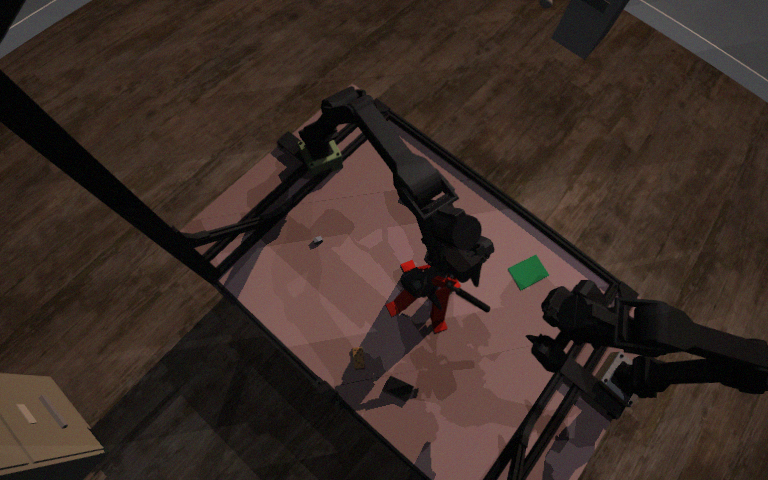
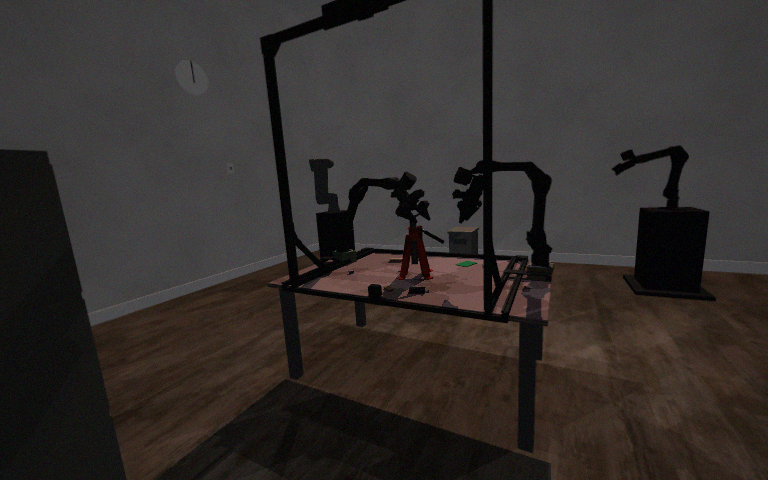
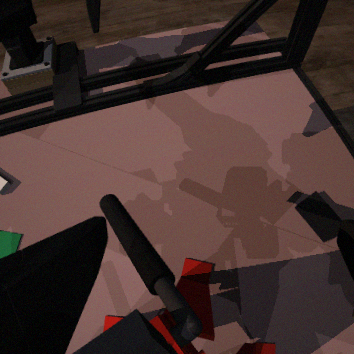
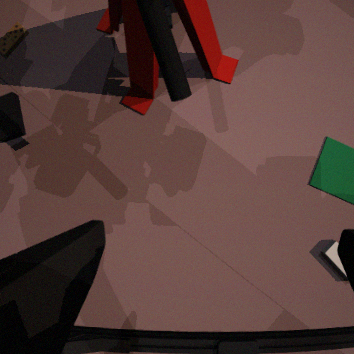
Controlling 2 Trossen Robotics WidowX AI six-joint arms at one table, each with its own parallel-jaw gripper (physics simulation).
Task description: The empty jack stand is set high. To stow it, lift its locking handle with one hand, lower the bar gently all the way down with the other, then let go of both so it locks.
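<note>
The red jack stand (image 1: 403,299) (image 2: 414,252) (image 4: 207,35) stands upright in the middle of the pink table (image 1: 334,205). Its dark bar top (image 1: 416,282) (image 3: 128,333) is raised high. Its black locking handle (image 1: 473,300) (image 2: 433,236) (image 3: 140,246) (image 4: 165,53) sticks out to the side. My left gripper (image 1: 454,278) (image 2: 414,211) (image 3: 223,230) is open and empty, just above the stand's top, with the handle between its fingers but untouched. My right gripper (image 1: 541,345) (image 2: 464,202) (image 4: 222,237) is open and empty, high up and well away from the stand.
A green square (image 1: 528,271) (image 2: 466,263) (image 4: 337,172) lies flat beside the stand. A small black block (image 1: 398,388) (image 3: 316,211) (image 4: 10,116), a domino (image 1: 357,357) (image 4: 10,36), a grey bit (image 1: 315,242) and a white block (image 4: 335,258) lie around. Black frame rails border the table.
</note>
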